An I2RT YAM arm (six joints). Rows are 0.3 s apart.
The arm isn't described. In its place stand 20 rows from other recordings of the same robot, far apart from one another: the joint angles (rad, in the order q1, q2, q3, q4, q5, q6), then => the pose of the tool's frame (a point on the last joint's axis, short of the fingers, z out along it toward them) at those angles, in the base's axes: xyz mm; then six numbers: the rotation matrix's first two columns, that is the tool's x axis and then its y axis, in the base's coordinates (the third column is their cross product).
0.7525, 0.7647, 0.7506, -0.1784, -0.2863, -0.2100 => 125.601, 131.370, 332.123, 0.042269, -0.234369, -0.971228, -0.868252, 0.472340, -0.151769
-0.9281, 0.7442, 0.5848, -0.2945, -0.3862, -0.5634 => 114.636, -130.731, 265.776, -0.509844, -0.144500, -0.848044, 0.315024, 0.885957, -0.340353
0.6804, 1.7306, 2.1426, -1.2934, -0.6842, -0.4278 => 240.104, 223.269, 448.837, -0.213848, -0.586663, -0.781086, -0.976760, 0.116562, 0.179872
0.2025, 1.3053, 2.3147, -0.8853, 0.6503, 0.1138 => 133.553, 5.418, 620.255, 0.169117, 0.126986, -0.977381, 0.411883, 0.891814, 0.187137
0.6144, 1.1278, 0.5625, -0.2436, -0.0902, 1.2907 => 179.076, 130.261, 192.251, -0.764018, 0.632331, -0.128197, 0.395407, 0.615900, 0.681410
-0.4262, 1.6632, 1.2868, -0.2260, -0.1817, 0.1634 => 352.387, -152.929, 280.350, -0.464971, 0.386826, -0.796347, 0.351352, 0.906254, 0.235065
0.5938, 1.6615, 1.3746, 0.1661, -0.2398, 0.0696 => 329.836, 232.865, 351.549, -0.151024, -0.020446, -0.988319, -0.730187, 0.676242, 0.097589
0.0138, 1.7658, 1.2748, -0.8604, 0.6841, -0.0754 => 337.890, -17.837, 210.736, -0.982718, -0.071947, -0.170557, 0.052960, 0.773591, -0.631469
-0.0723, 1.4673, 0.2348, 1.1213, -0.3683, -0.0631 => 237.492, -4.350, 152.991, -0.092207, -0.052305, -0.994365, -0.295882, 0.954953, -0.022795
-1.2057, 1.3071, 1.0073, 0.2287, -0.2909, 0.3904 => 120.509, -286.678, 345.664, 0.278213, 0.293228, -0.914666, 0.742707, 0.538176, 0.398439
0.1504, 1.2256, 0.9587, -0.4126, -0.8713, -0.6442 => 251.213, 65.621, 294.282, -0.085428, -0.404020, -0.910752, -0.920815, 0.381129, -0.082702
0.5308, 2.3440, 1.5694, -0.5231, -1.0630, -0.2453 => 368.954, 252.645, 86.035, -0.696446, -0.545734, -0.465980, -0.637622, 0.172677, 0.750747
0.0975, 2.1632, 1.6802, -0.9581, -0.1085, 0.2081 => 423.993, 45.345, 163.393, -0.988473, 0.109684, -0.104358, 0.095570, 0.986661, 0.131781
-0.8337, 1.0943, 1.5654, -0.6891, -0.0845, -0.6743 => 134.550, -143.749, 489.078, -0.539608, -0.331157, -0.774053, 0.442288, 0.670806, -0.595315
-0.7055, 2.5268, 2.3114, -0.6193, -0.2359, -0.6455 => 432.283, -357.261, 191.528, -0.758086, -0.122664, -0.640515, 0.068770, 0.961640, -0.265555
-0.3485, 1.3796, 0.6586, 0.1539, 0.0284, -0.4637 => 268.369, -98.582, 197.159, -0.614322, -0.252474, -0.747573, 0.099620, 0.915030, -0.390891
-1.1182, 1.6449, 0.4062, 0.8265, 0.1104, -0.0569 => 117.327, -250.254, 120.904, -0.228254, 0.340151, -0.912249, 0.926503, 0.363789, -0.096174
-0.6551, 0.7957, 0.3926, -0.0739, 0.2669, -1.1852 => 137.335, -117.353, 211.435, -0.853606, -0.471278, -0.221931, -0.046431, 0.493176, -0.868689
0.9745, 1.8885, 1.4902, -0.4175, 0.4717, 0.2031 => 251.498, 341.747, 247.582, -0.513977, -0.437328, -0.737951, -0.468140, 0.863878, -0.185900
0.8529, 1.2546, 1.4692, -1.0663, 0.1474, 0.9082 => 159.475, 174.653, 393.039, -0.841668, 0.221817, -0.492333, -0.028964, 0.891880, 0.451344
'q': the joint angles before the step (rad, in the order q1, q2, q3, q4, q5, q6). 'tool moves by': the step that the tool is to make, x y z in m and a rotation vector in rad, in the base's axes. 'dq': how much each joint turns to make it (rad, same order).
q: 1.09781 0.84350 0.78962 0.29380 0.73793 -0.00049
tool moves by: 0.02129 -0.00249 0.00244 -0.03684 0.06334 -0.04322
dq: -0.10857 0.04390 0.06438 -0.12522 -0.05742 0.06290
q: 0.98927 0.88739 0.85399 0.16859 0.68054 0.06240
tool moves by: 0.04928 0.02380 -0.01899 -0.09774 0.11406 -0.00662
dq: -0.12578 0.19842 0.07788 -0.05376 -0.11715 0.04689
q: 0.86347 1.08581 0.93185 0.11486 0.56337 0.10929
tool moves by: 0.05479 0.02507 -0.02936 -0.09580 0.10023 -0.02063
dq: -0.08904 0.23301 0.08656 0.00774 -0.06865 0.00040
